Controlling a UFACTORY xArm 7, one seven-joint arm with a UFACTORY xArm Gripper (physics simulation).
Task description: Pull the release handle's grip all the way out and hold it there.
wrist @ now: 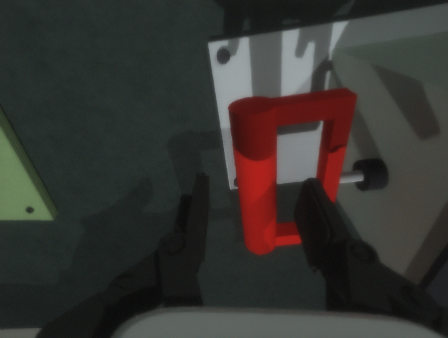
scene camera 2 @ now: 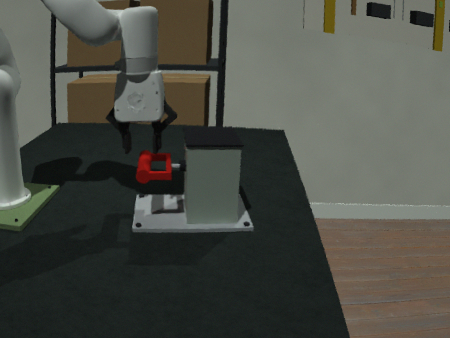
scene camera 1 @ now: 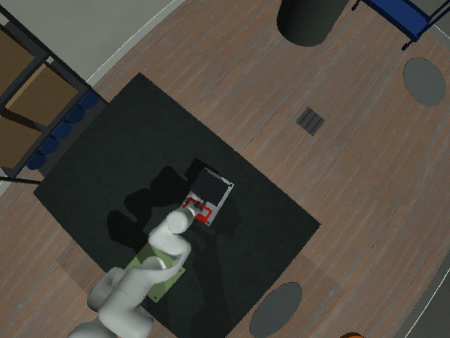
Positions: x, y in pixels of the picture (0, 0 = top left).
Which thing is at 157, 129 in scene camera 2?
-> My gripper.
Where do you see a red release handle grip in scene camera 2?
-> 144, 174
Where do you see a base plate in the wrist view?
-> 295, 61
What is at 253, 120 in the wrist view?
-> A red release handle grip.
